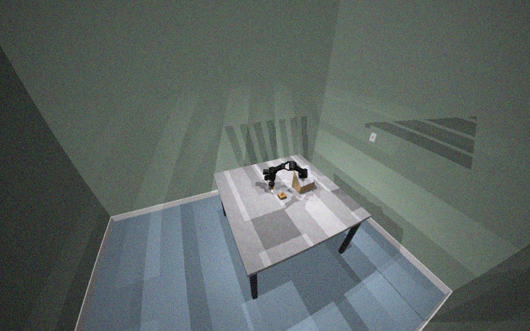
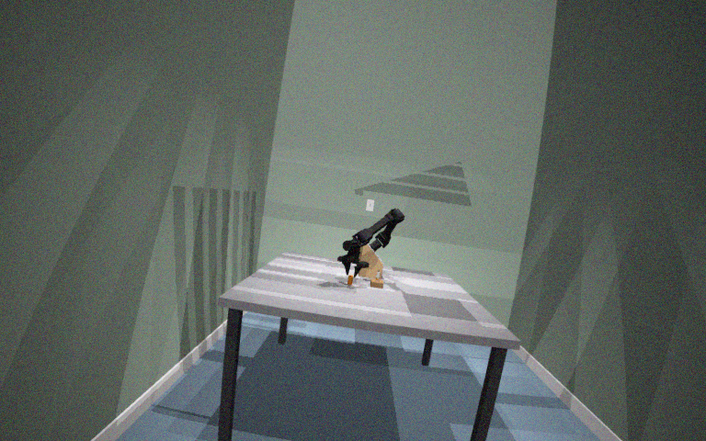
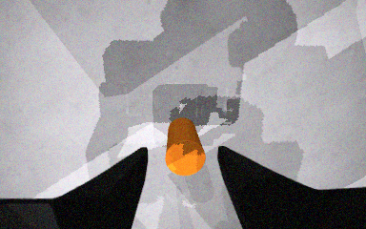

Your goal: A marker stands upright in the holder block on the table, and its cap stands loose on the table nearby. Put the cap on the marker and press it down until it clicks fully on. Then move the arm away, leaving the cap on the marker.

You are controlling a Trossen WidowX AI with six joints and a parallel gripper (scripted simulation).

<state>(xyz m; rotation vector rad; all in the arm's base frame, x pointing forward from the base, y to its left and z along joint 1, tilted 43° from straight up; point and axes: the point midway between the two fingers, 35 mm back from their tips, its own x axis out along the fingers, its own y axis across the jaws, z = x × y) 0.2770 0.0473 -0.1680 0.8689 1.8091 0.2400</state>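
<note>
The orange cap is 20 mm below my gripper tip. Also, from my gripper tip: holder block: 150 mm to the left, 60 mm behind, 30 mm below.
</note>
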